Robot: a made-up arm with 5 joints.
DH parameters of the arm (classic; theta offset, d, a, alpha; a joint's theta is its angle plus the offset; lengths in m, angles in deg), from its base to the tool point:
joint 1: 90 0.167 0.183 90
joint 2: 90 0.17 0.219 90
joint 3: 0 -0.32 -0.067 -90
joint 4: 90 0.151 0.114 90
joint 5: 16.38 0 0.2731 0
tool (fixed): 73.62 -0.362 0 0
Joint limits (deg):
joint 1: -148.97..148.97
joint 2: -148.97..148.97
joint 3: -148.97..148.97
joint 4: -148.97..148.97
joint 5: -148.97..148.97
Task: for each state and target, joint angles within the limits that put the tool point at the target. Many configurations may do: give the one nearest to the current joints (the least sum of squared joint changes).
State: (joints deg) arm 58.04 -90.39 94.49 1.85 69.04
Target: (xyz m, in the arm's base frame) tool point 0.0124 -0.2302 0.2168
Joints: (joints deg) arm 56.67 -60.08 82.31 28.66 84.13
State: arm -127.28 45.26 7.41 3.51 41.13
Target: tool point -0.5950 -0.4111 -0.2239
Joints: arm -126.14 38.58 -20.13 -1.48 45.28
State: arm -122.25 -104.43 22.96 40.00 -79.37
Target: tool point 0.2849 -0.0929 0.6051
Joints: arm -134.01 -125.87 26.71 23.23 -76.85
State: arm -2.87 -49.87 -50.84 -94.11 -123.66
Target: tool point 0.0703 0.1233 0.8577
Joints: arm -2.33 -71.98 -43.43 -95.51 -117.50
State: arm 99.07 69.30 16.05 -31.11 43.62
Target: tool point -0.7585 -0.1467 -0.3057
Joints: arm 126.54 112.69 30.10 -14.50 48.24
